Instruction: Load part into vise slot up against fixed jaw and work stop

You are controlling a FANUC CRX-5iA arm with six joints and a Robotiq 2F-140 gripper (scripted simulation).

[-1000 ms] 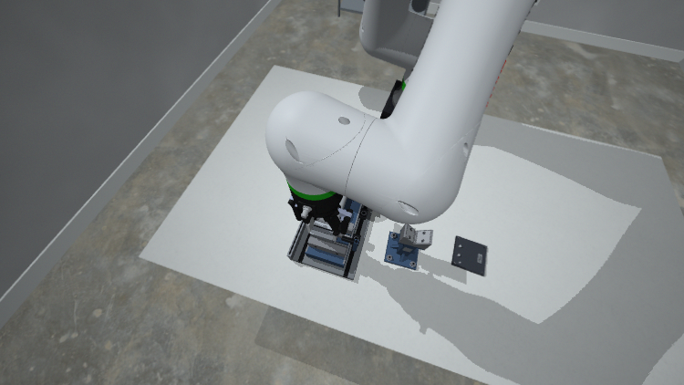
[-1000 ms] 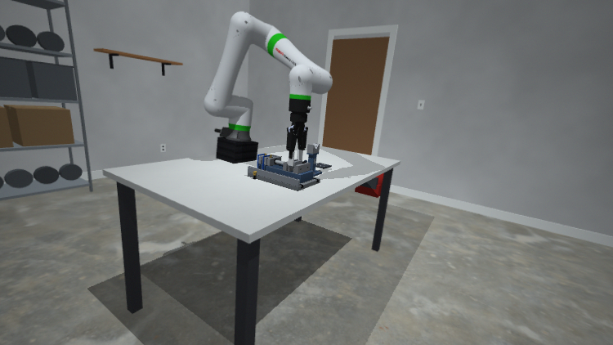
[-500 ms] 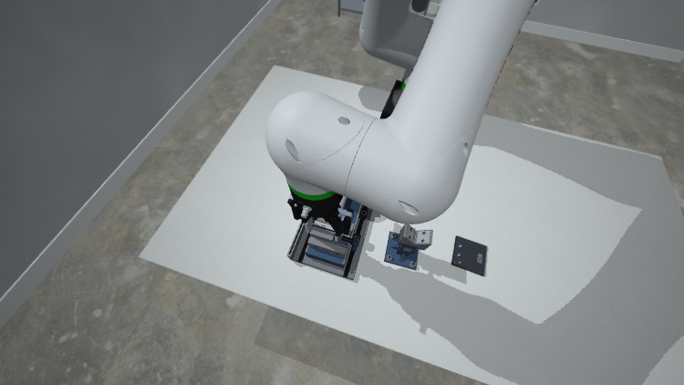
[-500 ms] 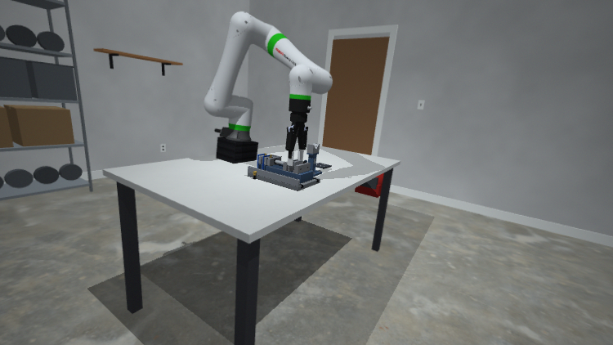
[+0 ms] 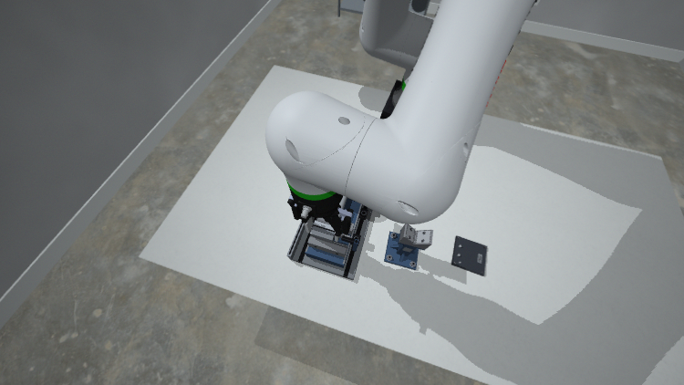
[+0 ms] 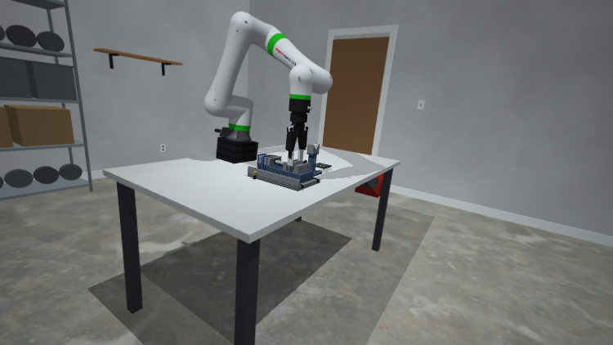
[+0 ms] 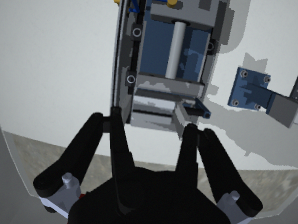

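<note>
Now: the part 20 mm below my hand. From my hand the other things lie so: air cylinder rod (90 mm behind, 20 mm to the left, 40 mm below); vise (70 mm behind, 20 mm to the left, 80 mm below); air cylinder (170 mm behind, 20 mm to the left, 40 mm below).
</note>
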